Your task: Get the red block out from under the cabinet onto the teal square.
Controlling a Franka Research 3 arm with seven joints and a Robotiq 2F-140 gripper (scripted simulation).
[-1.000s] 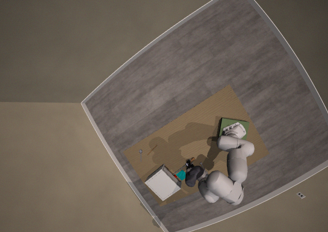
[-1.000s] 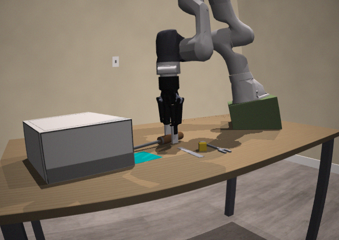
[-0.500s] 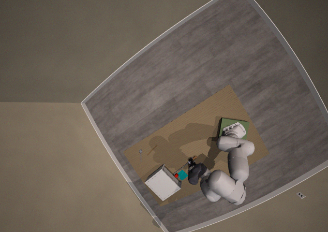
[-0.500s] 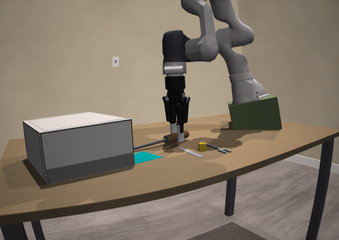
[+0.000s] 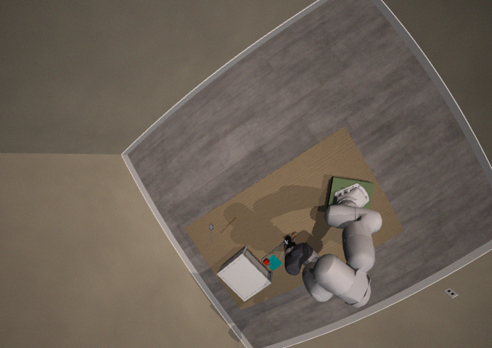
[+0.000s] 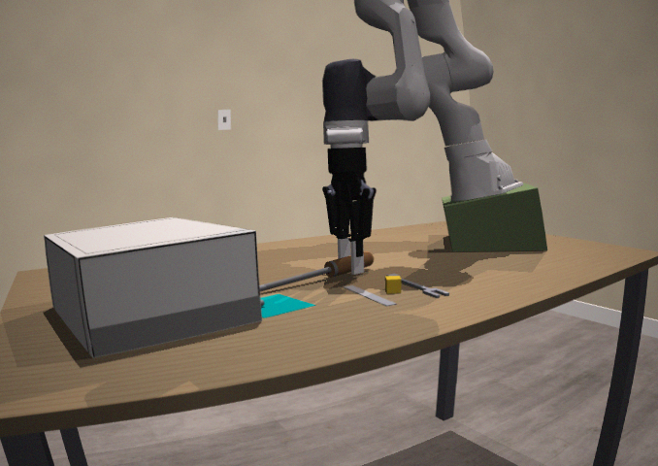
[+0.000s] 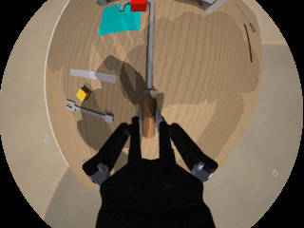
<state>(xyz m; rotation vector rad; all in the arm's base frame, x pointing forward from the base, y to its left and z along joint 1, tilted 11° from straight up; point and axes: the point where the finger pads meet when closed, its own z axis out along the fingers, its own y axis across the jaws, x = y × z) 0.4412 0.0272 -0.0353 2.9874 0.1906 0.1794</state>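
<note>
My gripper is now 20 mm past the forked tool, 170 mm to the right of it and 30 mm above it. The rest, counted from my hand: hooked tool 120 mm ahead, 50 mm to the left, 20 mm below; then yellow cube 30 mm ahead, 170 mm to the left, 20 mm below; then flat metal strip 80 mm ahead, 160 mm to the left, 40 mm below.
</note>
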